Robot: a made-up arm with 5 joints.
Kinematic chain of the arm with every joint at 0, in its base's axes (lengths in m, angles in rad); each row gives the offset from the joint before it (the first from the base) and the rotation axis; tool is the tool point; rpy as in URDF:
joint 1: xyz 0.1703 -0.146 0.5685 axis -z
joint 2: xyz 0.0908 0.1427 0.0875 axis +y
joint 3: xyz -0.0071 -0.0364 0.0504 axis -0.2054 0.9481 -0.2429
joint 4: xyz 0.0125 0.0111 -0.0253 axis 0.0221 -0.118 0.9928
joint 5: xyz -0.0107 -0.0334 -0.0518 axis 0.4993 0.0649 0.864
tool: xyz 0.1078 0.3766 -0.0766 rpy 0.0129 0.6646 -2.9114
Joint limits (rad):
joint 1: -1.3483..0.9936
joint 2: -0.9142..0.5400
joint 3: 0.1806..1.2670
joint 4: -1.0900..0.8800
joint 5: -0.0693..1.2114
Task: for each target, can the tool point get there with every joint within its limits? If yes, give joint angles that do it. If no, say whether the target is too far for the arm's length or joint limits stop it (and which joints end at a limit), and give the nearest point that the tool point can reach.
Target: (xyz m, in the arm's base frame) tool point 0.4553 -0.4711 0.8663
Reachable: no: joint limits stop it (at a limit: joint 1, joint 2, joint 3, joint 4, joint 5) | nearest point 0.5380 -0.4329 0.7646 | short by 0.137 m
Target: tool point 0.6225 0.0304 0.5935
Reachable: yes | joints 0.7429 -0.6214 1.1401 -0.6283 0.7999
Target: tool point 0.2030 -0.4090 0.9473
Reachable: no: joint limits stop it (at a limit: joint 1, joint 3, joint 4, joint 5) | nearest point 0.0700 -0.3201 0.8982 | short by 0.167 m
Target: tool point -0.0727 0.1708 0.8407
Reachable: yes | joints -0.4143 0.4305 0.5819 0.7080 0.4748
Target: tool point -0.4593 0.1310 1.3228
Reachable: no: too far | nearest point -0.1569 0.0329 0.9634 | short by 0.480 m
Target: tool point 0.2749 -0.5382 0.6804
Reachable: no: joint limits stop it (at a limit: joint 1, joint 2, joint 4, joint 5) | nearest point 0.4935 -0.4649 0.5981 | short by 0.245 m
